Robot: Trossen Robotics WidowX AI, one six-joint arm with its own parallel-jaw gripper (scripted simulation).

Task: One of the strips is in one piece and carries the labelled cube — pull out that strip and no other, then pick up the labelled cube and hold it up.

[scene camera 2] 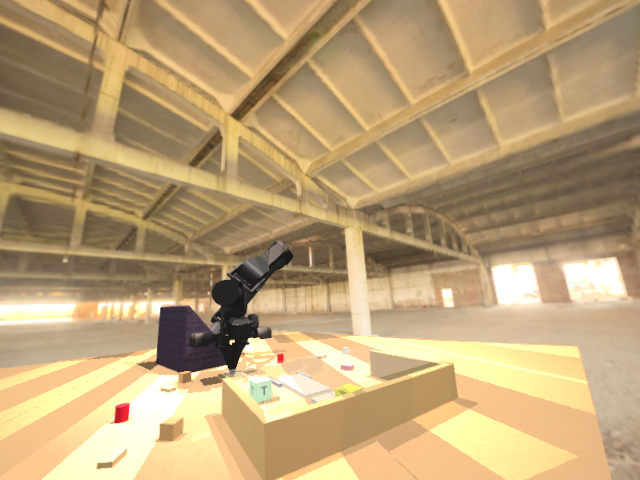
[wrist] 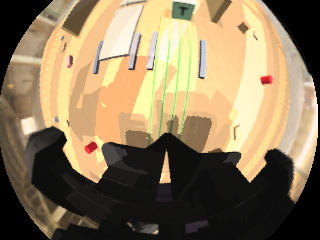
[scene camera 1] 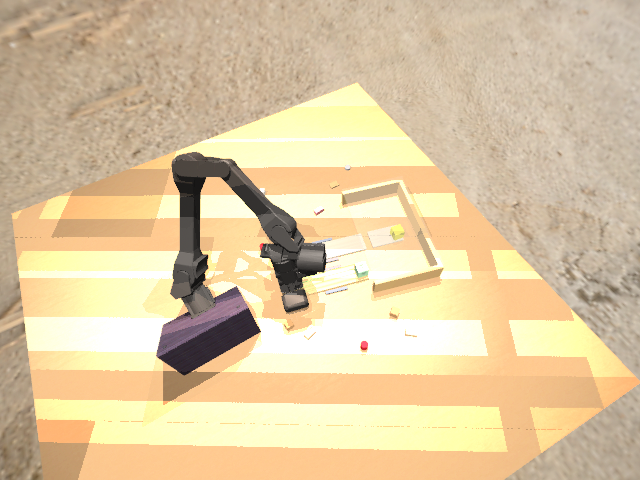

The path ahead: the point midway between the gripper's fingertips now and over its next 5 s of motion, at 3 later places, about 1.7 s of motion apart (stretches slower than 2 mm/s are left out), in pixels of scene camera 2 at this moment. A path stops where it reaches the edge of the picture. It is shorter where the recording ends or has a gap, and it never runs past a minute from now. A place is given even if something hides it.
My gripper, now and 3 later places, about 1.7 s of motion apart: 232,374; 231,355; 255,357; 249,380
